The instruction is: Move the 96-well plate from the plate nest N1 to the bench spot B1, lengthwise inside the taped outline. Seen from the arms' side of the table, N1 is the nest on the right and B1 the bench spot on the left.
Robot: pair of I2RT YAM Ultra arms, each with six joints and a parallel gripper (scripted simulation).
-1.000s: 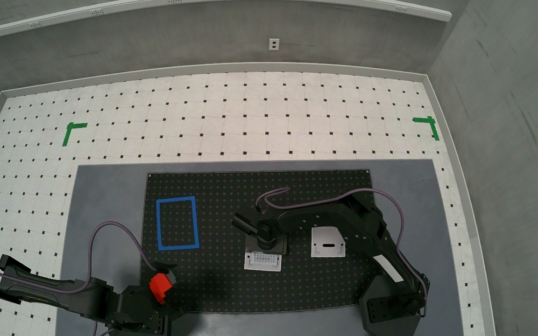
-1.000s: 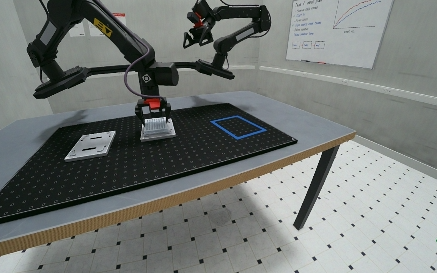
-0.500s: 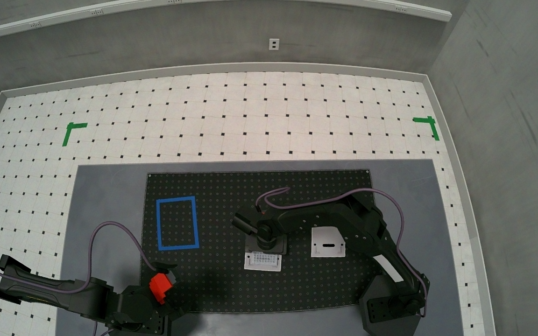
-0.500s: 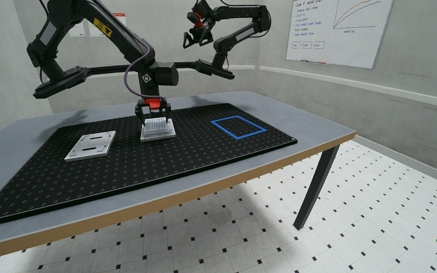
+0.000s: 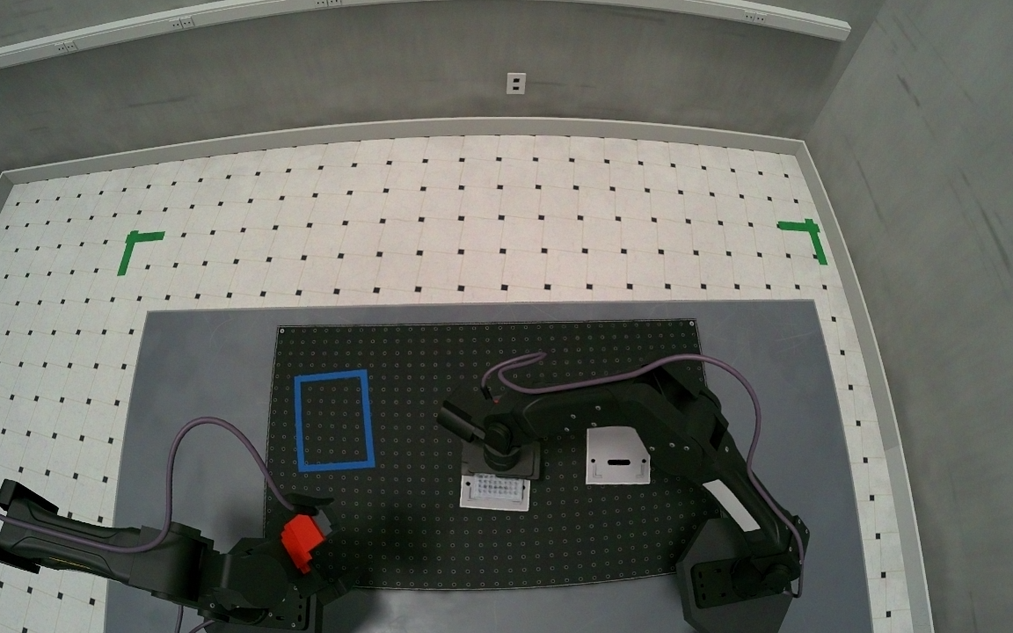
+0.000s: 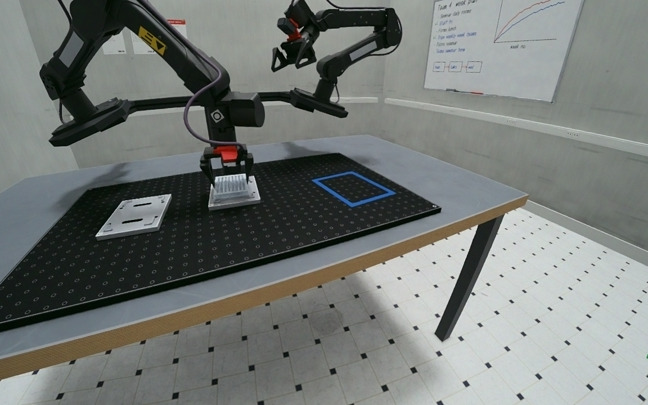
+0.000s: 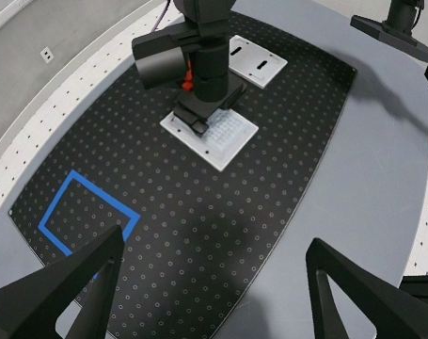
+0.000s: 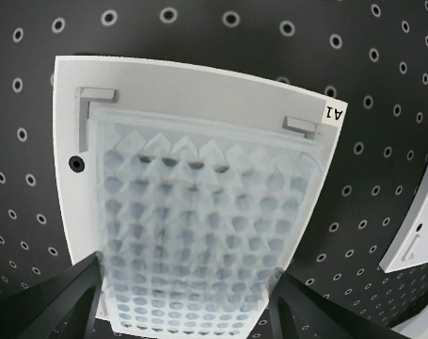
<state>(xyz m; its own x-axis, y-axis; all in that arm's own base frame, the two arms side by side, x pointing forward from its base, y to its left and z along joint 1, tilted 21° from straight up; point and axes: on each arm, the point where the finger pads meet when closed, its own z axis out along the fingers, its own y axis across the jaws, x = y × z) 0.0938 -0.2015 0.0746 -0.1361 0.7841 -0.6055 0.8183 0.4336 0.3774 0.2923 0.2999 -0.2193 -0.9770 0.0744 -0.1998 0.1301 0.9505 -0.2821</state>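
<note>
Right now my right hand is 10 mm above the clear 96-well plate. From my right hand the other things lie so: white plate nest (20 mm below, 10 mm ahead).
</note>
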